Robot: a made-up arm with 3 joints. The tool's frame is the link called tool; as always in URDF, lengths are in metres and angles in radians. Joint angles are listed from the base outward. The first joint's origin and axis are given. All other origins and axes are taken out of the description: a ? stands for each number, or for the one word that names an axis. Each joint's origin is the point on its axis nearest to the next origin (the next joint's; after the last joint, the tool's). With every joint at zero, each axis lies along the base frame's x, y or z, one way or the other. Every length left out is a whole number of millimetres.
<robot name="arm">
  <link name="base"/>
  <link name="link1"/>
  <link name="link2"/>
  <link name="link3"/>
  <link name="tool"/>
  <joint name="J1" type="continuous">
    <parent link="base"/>
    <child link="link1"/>
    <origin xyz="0 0 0.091" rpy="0 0 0"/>
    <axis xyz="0 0 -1"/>
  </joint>
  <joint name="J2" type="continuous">
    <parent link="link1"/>
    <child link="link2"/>
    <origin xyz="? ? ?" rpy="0 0 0"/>
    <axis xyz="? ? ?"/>
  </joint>
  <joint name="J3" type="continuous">
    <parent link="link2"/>
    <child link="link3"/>
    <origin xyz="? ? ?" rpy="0 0 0"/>
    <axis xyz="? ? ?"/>
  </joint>
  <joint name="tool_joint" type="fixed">
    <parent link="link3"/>
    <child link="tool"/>
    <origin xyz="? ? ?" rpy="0 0 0"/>
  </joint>
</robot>
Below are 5 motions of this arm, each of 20 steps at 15 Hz.
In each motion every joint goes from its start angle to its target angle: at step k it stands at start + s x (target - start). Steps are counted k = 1, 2, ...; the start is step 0. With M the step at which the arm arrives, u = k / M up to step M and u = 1 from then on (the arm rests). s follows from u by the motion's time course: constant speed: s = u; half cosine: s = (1 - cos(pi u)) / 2; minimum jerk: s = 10 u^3 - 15 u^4 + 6 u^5.
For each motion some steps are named. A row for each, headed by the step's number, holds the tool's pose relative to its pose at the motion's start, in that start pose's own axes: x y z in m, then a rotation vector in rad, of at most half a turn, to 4 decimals.
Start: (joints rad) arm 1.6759 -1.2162 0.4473
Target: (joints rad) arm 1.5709 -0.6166 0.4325
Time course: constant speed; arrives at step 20
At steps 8, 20:
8: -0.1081 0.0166 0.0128 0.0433 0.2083 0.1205
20: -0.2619 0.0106 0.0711 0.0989 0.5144 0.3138

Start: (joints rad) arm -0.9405 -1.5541 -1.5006
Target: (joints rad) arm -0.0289 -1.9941 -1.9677
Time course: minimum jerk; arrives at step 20
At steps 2, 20:
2: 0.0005 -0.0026 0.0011 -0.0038 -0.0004 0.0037
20: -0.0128 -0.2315 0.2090 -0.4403 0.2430 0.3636

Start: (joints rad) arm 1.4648 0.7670 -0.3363
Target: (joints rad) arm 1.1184 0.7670 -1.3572
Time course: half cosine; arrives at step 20
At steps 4, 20:
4: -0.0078 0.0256 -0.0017 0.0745 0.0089 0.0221
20: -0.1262 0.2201 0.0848 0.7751 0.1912 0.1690

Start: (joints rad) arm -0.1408 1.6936 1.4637
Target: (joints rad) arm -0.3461 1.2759 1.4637
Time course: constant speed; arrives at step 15
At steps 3, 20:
3: 0.0126 -0.0122 -0.0034 -0.0409 -0.0056 -0.0834
20: 0.0582 -0.0720 -0.0082 -0.2060 -0.0622 -0.4119

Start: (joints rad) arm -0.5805 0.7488 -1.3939
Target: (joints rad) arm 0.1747 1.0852 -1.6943
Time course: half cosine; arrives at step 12
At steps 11, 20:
11: 0.2371 0.3078 0.2047 0.8780 -0.4540 -0.3345
20: 0.2405 0.3113 0.2112 0.8944 -0.4614 -0.3388

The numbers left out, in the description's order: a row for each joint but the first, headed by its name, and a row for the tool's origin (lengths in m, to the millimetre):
J2: xyz 0.048 0.166 0, axis 0 1 0
J3: xyz 0.037 0 -0.114, axis -1 0 0
tool: xyz 0 0.011 -0.365

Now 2 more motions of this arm.
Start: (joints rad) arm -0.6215 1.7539 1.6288
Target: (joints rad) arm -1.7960 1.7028 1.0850
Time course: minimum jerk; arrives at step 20
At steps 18, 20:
18: -0.0379 -0.0927 -0.0937 -0.6125 0.1628 -0.0790
20: -0.0383 -0.0942 -0.0943 -0.6178 0.1637 -0.0798

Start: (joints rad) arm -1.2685 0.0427 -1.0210
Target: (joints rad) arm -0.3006 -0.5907 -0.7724
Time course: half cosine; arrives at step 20
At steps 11, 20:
11: 0.3305 -0.1033 0.1710 -0.2172 -0.6618 -0.0347
20: 0.4405 -0.2213 0.4197 -0.4882 -1.1120 -0.1368

